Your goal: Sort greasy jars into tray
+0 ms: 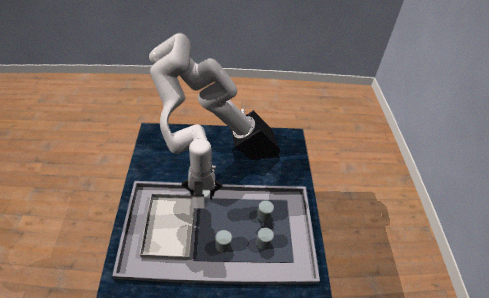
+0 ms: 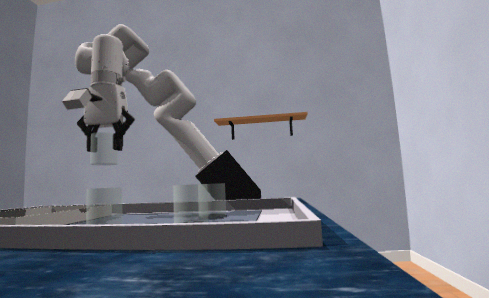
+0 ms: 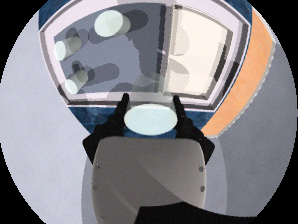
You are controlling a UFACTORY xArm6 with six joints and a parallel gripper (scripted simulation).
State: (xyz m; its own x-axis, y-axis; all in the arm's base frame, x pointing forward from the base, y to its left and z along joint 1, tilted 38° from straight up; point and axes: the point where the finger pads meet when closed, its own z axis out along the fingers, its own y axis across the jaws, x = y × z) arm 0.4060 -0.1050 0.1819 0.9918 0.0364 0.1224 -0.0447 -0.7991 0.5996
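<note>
Right now the pale tray is 40 mm ahead of my hand, 150 mm to the right of it and 180 mm below it. Also, from my hand: dark drying mat (60 mm ahead, 170 mm to the left, 180 mm below).
</note>
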